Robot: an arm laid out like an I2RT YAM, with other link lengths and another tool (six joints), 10 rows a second.
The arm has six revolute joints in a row. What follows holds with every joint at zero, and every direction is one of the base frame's. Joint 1 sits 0.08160 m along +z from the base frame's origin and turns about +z. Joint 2 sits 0.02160 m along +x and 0.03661 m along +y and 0.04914 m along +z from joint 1 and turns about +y. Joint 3 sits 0.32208 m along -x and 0.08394 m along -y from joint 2 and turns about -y. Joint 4 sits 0.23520 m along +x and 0.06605 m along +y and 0.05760 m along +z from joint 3 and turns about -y. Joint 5 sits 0.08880 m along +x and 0.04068 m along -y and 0.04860 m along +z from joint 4 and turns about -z. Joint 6 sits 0.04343 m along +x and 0.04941 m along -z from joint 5 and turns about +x. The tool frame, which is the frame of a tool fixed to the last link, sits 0.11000 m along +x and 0.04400 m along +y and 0.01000 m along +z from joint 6; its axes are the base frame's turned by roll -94.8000, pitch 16.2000 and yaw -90.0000 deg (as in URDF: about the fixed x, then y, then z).
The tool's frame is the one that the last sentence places.
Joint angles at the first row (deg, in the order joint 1, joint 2, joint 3, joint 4, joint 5, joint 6):
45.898 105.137 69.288 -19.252 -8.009 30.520
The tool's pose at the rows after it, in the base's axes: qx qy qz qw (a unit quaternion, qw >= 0); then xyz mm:
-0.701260 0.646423 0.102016 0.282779 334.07 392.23 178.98
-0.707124 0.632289 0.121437 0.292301 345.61 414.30 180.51
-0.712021 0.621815 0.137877 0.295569 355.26 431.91 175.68
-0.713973 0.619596 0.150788 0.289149 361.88 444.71 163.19
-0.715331 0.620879 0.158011 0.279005 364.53 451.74 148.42
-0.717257 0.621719 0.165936 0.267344 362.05 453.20 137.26
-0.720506 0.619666 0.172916 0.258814 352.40 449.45 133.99
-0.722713 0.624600 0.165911 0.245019 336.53 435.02 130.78
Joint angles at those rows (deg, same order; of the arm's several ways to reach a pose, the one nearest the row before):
45.748 108.502 74.059 -19.018 -8.693 29.113
45.758 112.465 78.969 -18.740 -11.347 28.508
45.709 116.290 82.998 -18.490 -13.602 28.028
45.774 119.870 85.933 -18.525 -15.085 28.180
45.911 122.480 87.338 -18.470 -15.795 28.386
45.986 123.715 87.388 -18.628 -16.656 28.443
46.230 122.885 85.493 -18.520 -17.434 28.328
46.653 119.974 80.942 -18.523 -16.369 28.357

